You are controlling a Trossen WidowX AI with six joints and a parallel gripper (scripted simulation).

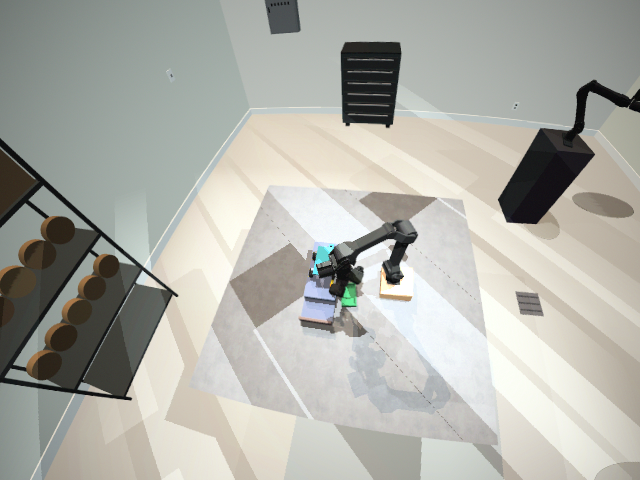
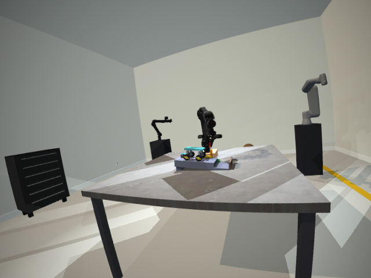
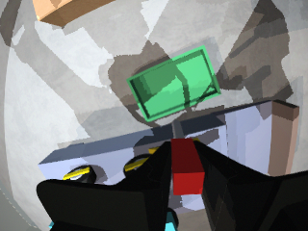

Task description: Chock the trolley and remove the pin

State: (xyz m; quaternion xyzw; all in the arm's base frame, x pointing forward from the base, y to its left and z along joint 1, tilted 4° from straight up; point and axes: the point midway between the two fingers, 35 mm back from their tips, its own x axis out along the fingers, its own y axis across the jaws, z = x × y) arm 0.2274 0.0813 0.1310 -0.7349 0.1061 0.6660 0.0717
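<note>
Right now the red-headed stop pin is right at my gripper tip. From my gripper tip the other things lie so: yellow chock (50 mm below, 50 mm ahead, 10 mm to the right); then trolley (100 mm to the right, 100 mm ahead, 30 mm below); then green tray (140 mm below, 30 mm behind).
</note>
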